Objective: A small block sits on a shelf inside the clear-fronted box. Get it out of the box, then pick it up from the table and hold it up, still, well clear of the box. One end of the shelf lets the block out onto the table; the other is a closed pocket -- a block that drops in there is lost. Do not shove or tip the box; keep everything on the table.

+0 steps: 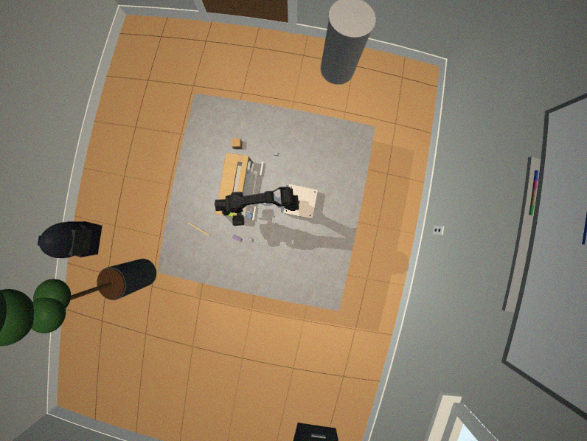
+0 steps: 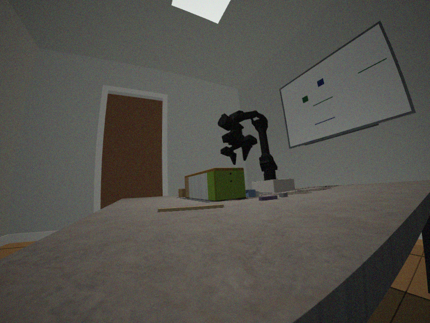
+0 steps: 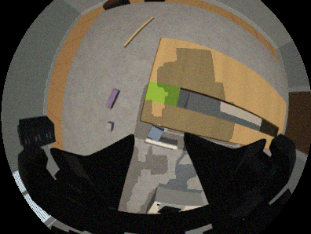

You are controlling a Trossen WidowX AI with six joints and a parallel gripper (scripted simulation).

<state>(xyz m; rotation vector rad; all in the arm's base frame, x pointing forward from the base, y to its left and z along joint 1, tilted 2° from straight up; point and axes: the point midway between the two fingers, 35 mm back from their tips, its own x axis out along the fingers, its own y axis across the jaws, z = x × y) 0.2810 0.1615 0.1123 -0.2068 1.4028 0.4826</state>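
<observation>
Now: gripper tip 140 mm above the blue block, 40 mm past it and 10 mm to the right of it. Round my gripper tip: thin wooden stick 260 mm ahead, 220 mm to the left, 150 mm below; then tan cube 410 mm to the right, 220 mm ahead, 130 mm below; then purple block 180 mm to the left, 150 mm below, 10 mm behind.
</observation>
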